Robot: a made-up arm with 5 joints.
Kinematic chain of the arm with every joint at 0, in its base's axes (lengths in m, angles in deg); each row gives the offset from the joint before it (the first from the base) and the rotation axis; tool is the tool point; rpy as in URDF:
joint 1: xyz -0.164 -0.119 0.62 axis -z
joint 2: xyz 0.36 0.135 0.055 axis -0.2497 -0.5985 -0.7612
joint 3: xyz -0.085 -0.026 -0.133 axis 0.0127 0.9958 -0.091
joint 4: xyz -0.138 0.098 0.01 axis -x
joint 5: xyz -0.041 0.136 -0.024 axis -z
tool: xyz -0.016 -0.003 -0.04 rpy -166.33 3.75 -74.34
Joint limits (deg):
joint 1: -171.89..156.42
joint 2: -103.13..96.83
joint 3: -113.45..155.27
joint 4: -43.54..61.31
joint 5: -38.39..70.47
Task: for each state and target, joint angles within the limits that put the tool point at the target. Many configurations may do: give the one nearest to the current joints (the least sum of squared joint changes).
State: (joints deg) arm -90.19 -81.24 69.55 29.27 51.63
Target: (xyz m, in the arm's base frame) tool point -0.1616 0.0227 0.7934
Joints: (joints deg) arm -126.99 -73.70 43.22 61.31 51.95
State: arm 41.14 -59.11 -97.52 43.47 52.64
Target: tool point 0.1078 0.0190 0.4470
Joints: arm 37.10 -58.09 -99.88 41.78 52.92
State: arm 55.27 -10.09 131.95 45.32 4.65
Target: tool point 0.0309 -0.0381 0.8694
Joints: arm 11.57 -60.09 86.21 30.28 15.79
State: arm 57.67 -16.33 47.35 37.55 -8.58
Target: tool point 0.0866 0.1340 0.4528
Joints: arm 23.89 15.83 22.73 33.39 -5.28
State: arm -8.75 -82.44 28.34 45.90 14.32
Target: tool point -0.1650 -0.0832 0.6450
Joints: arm 6.60 -44.47 20.81 61.31 10.16
